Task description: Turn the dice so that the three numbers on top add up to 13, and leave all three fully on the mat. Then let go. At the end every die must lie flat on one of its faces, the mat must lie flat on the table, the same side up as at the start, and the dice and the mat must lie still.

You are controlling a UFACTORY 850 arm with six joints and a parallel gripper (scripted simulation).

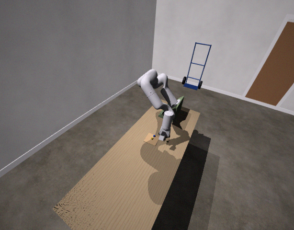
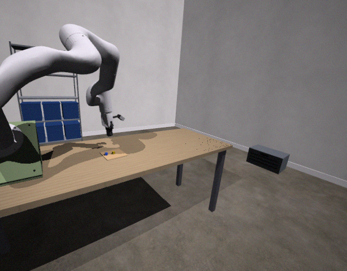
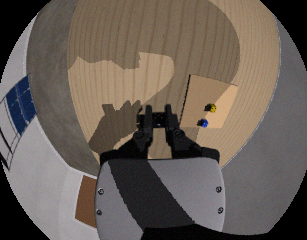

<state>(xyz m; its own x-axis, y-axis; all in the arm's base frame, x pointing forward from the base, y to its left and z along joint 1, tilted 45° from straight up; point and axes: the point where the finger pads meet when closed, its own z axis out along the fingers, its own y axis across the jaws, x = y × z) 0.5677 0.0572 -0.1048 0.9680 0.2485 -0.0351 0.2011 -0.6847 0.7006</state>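
Right now my hand is 2 cm above the black die and 1 cm past it. Round my hand: blue die: 13 cm to the right, 10 cm below, 6 cm behind; then tan mat: 14 cm to the right, 11 cm below, 2 cm behind; then yellow die: 14 cm to the right, 10 cm below, 2 cm behind.
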